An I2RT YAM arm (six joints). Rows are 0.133 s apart.
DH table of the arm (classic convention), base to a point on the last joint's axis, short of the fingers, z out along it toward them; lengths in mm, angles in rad. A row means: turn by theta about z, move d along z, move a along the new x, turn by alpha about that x. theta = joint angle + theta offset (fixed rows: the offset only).
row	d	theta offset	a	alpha
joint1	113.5	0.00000	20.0	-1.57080
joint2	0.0	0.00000	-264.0	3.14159
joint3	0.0	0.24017	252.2	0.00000
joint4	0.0	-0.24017	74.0	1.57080
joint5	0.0	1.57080	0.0	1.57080
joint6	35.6	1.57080	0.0	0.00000
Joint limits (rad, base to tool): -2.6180..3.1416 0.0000..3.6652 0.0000..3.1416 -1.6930..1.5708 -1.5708..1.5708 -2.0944..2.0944
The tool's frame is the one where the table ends.
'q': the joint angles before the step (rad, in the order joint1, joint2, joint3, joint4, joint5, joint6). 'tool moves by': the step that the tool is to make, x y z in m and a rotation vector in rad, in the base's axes. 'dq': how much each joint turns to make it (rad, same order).
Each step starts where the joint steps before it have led.
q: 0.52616 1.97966 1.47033 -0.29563 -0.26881 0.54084
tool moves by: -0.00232 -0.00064 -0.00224 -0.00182 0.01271 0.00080
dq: 0.00113 -0.00380 -0.01140 -0.00332 -0.00326 0.00370
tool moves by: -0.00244 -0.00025 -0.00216 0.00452 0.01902 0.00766
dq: 0.00119 -0.00267 -0.00923 -0.00632 -0.01428 0.00462
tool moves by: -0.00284 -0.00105 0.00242 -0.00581 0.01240 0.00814
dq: 0.00075 -0.00997 0.00011 -0.02511 -0.00588 -0.00486
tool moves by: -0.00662 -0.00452 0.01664 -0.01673 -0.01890 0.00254
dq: -0.00001 -0.04631 0.00342 -0.04709 0.01620 -0.01862
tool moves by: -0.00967 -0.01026 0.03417 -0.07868 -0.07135 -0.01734
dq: -0.00230 -0.07712 0.03532 -0.10426 0.08727 -0.06001
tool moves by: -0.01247 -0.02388 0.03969 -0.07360 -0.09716 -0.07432
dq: -0.02643 -0.10870 0.01342 -0.07921 0.11411 -0.04257
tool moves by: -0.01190 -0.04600 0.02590 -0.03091 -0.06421 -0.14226
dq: -0.08863 -0.12778 -0.05128 -0.03259 0.07750 -0.00299
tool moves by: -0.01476 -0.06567 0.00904 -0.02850 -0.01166 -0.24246
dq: -0.15874 -0.12927 -0.08926 -0.03980 0.08232 0.03433
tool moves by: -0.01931 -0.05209 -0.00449 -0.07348 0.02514 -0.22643
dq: -0.14126 -0.09270 -0.08575 -0.04642 0.10828 0.01046
